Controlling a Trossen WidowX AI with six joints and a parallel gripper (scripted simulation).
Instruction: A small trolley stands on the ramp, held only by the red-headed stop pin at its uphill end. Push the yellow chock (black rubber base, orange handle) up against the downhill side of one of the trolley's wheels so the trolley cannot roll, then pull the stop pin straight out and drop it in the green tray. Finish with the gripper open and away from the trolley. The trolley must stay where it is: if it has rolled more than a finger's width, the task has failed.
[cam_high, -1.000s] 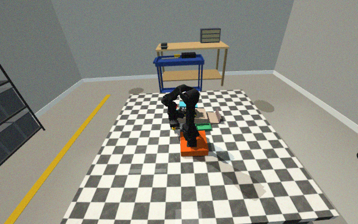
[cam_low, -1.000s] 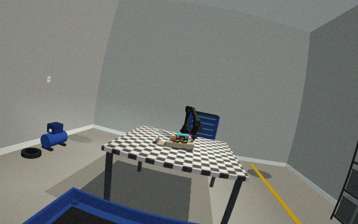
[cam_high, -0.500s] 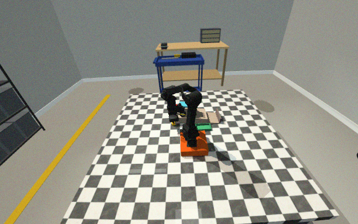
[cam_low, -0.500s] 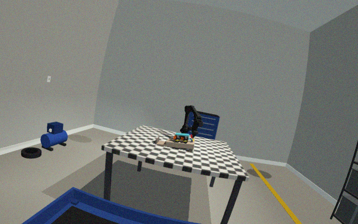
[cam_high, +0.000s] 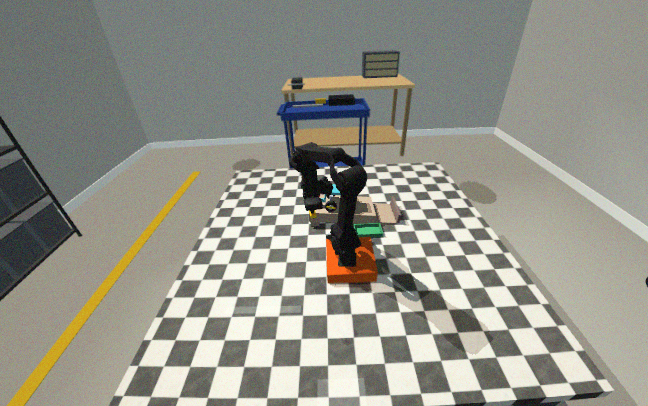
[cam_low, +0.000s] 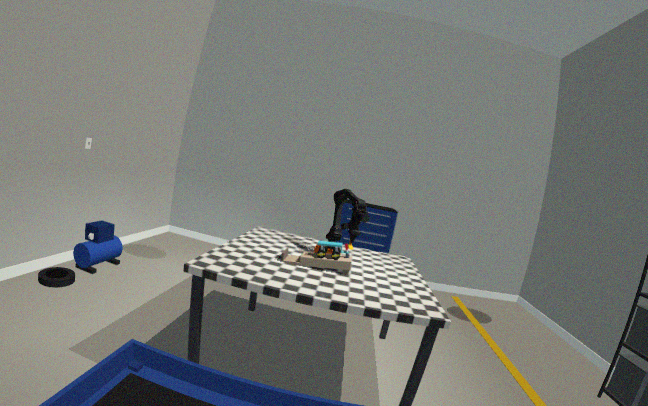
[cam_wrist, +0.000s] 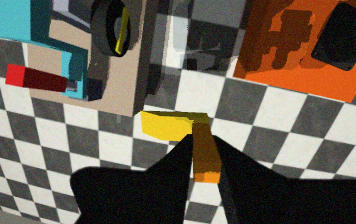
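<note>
Now: gripper tip 20 mm short of the yellow chock and 10 mm above it. From my gripper tip the other things lie so: tan ramp (170 mm ahead, 110 mm to the right, 100 mm below); then cyan trolley (170 mm ahead, 100 mm to the right, 40 mm below); then red-headed stop pin (140 mm ahead, 20 mm below).
</note>
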